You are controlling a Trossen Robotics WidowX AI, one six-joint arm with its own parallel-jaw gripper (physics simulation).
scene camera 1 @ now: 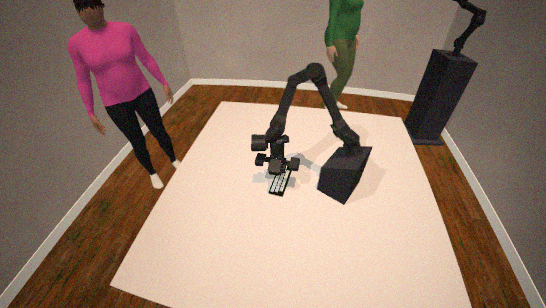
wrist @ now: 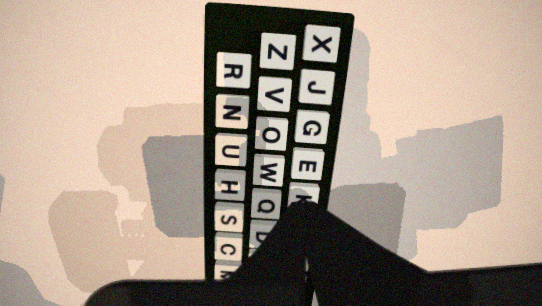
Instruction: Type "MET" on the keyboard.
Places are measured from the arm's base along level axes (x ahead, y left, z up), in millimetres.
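Pixels of known places: gripper, fingertip midpoint: (wrist: pixel 302 212); arm's base, origin of the base link: (scene camera 1: pixel 354 152).
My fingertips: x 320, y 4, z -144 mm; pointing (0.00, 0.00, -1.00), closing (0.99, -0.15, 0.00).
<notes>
Ahead of a thing's pixels: the offset from my fingertips to its middle. Level surfaces: height alone.
The keyboard @(dx -18, dy -19, dz -45 mm) (scene camera 1: pixel 280 184) (wrist: pixel 234 26) is a narrow black board with three lines of white letter keys, lying on the pale mat. In the wrist view the E key @(dx +7, dy +3, dz -40 mm) (wrist: pixel 307 165) shows fully, just above the fingertips. The K key @(dx +2, dy -15, dz -40 mm) (wrist: pixel 303 194) is partly covered by the fingertips. A partly hidden key @(dx -47, dy -56, dz -40 mm) (wrist: pixel 223 272), which looks like M, is at the lower left beside the finger. The T key does not show in the wrist view. My gripper (scene camera 1: pixel 278 173) (wrist: pixel 302 212) is shut and empty, with its tips over the K key; whether they touch it I cannot tell.
The pale mat @(dz -53 mm) (scene camera 1: pixel 210 250) lies under the keyboard and the dark arm base (scene camera 1: pixel 340 175), which stands right of the keyboard. A person in pink (scene camera 1: pixel 112 65) stands at the left and a person in green (scene camera 1: pixel 345 25) behind. A dark pedestal (scene camera 1: pixel 440 95) with another arm stands at the back right.
</notes>
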